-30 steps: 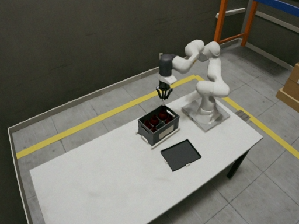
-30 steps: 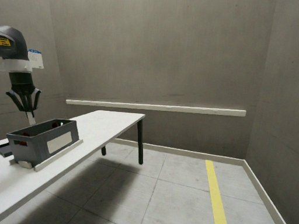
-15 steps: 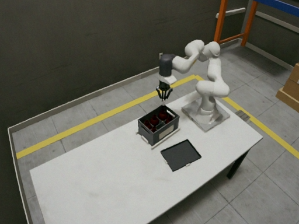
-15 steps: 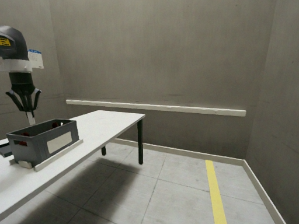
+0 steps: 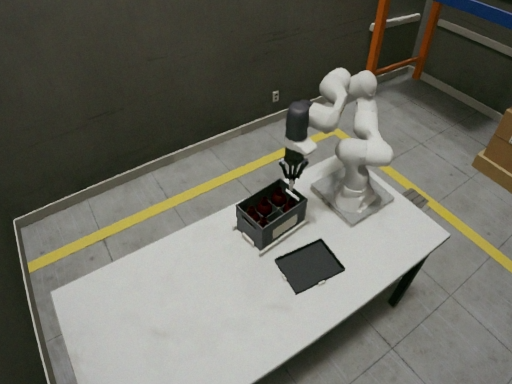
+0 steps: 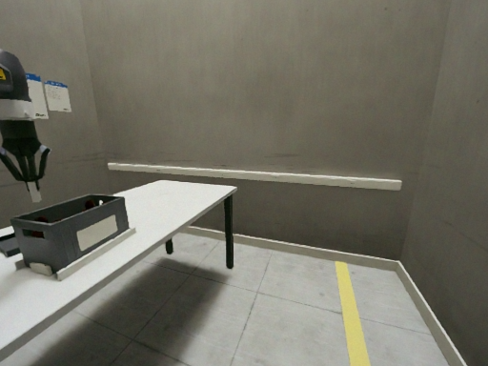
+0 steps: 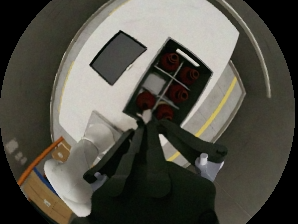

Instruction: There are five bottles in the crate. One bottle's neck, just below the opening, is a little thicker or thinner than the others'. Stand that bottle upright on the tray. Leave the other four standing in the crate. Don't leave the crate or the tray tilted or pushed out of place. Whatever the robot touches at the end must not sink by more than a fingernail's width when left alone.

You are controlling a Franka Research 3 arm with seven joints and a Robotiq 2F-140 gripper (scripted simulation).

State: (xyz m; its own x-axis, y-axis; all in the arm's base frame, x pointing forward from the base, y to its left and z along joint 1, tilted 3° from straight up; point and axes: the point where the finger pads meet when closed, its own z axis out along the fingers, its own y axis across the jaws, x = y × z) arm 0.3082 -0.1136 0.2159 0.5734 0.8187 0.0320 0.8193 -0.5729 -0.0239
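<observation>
My gripper is now 17 cm above the dark grey crate, 9 cm short of it and 2 cm to the left of it. Also, from my hand: flat black tray: 27 cm to the left, 24 cm below, 9 cm ahead.
</observation>
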